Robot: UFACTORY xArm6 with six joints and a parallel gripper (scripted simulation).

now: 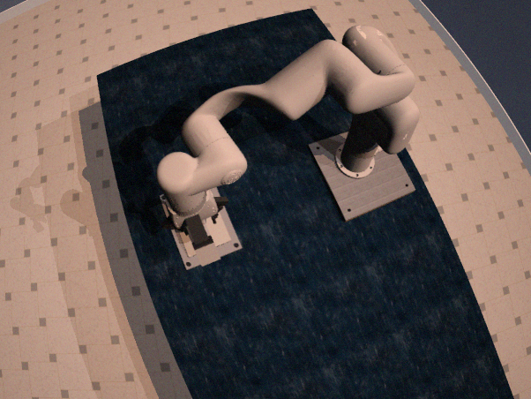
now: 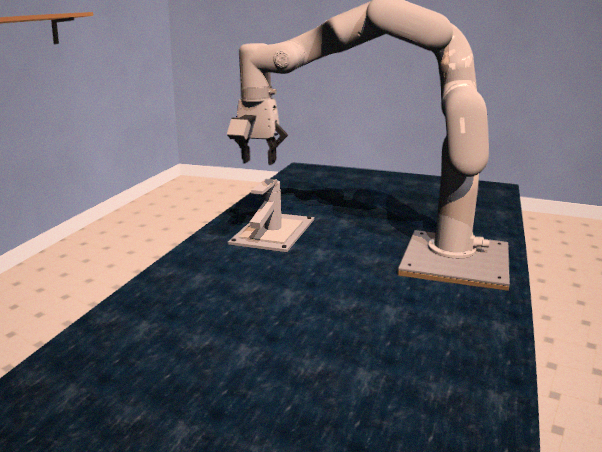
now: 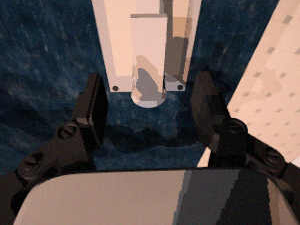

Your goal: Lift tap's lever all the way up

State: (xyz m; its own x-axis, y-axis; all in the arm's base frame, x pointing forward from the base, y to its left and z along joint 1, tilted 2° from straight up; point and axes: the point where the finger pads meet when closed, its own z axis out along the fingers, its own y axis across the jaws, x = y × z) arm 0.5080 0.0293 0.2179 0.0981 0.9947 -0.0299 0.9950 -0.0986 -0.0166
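The pale lever lies 100 mm below my hand and 60 mm to the right of it.
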